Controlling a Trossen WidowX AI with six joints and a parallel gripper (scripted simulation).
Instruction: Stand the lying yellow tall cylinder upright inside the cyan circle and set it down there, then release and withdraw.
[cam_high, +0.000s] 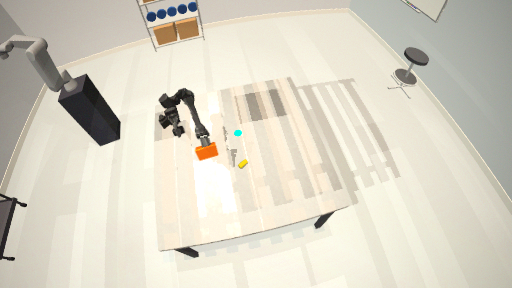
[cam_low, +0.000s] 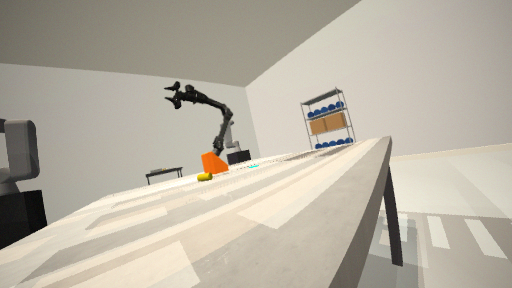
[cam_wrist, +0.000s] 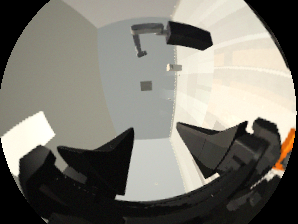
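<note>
The yellow cylinder is 30 cm ahead of my gripper tip, 3 cm to the left of it and 56 cm below it. From my gripper tip the other things lie so: cyan circle 35 cm ahead, 31 cm to the left, 58 cm below.
</note>
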